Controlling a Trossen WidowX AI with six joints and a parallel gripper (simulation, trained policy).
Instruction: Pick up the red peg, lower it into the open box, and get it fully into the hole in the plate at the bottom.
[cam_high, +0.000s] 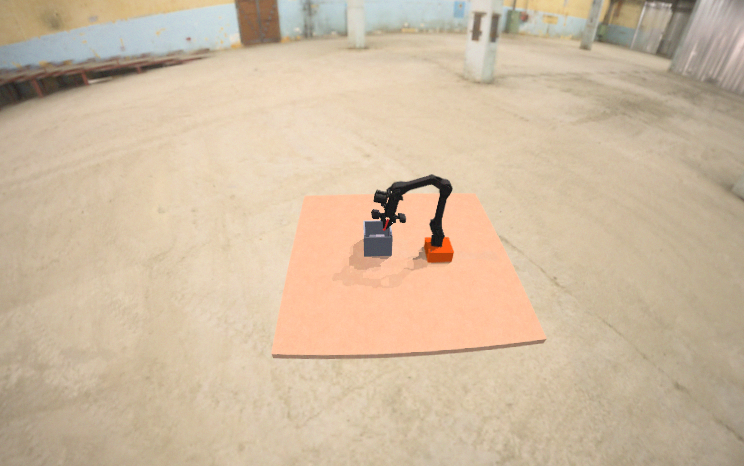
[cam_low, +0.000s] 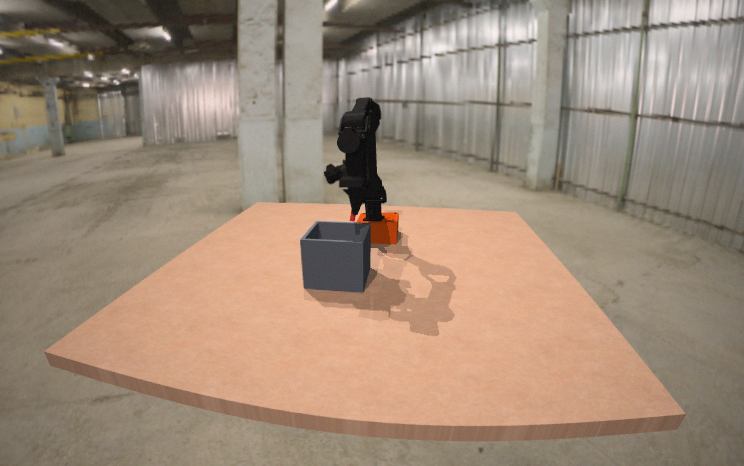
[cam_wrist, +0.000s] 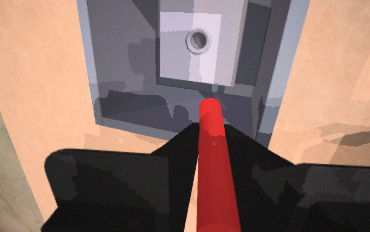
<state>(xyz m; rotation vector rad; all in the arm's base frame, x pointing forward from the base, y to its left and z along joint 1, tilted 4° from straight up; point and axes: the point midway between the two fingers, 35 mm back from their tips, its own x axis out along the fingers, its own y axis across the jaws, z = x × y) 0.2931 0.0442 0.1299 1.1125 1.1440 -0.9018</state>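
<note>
My gripper tip is now 5 cm short of the light grey plate, 3 cm to the left of it and 13 cm above it. From my gripper tip the other things lie so: red peg: 2 cm above.
</note>
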